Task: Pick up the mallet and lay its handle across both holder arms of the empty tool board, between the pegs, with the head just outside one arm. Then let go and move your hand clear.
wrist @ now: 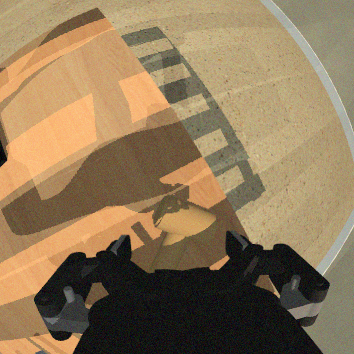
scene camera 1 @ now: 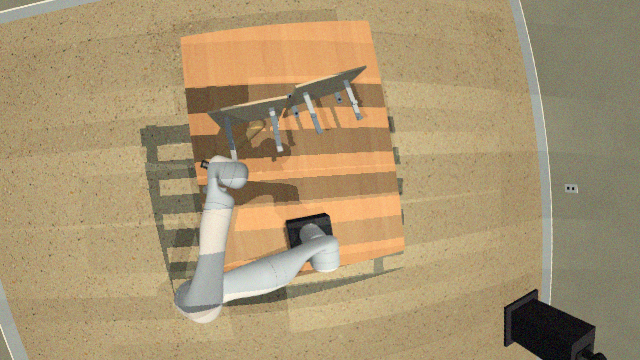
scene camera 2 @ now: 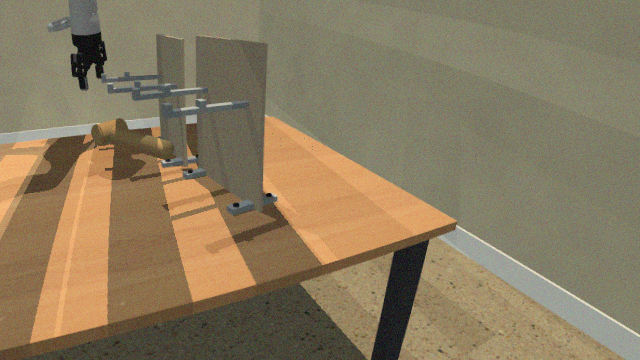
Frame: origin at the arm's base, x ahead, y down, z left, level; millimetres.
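Seen in the pictures: gripper, between the fingertips: (wrist: 178, 243) (scene camera 2: 92, 83); arm's base, origin of its link: (scene camera 1: 310, 234).
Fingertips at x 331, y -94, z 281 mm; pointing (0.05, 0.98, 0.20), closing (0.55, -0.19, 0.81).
Note:
Offsets run from my fingertips to a thing's top centre. "spot": to the spot under its first point. Level surfaces: height alone.
The tan mallet {dx +96, dy +120, dz -70 mm} (scene camera 1: 256, 128) (scene camera 2: 146, 143) (wrist: 184, 221) lies low over the table, its handle reaching in under the left tool board's arms. The arm hides its head in the first scene view. The left board (scene camera 1: 250, 112) (scene camera 2: 171, 90) has two grey holder arms (scene camera 1: 229, 134) (scene camera 1: 276, 131) with pegs. The right board (scene camera 1: 330, 84) (scene camera 2: 230, 100) has two more arms (scene camera 1: 312, 112) (scene camera 1: 352, 100). No tool rests on either board's arms. My gripper (scene camera 2: 92, 82) (wrist: 178, 243) is open and empty, high above the mallet, around arm height, in front of the left board. The robot arm mostly hides it in the first scene view.
The boards stand on the wooden table {dy +180 mm} (scene camera 1: 280, 45) (scene camera 2: 350, 200) on small bolted feet {spot: dx +212, dy +169, dz -554 mm} (scene camera 2: 241, 207). The robot's black base (scene camera 1: 294, 234) is at the table's near side. The table's left edge is close to the gripper. A black device (scene camera 1: 555, 325) stands off the table.

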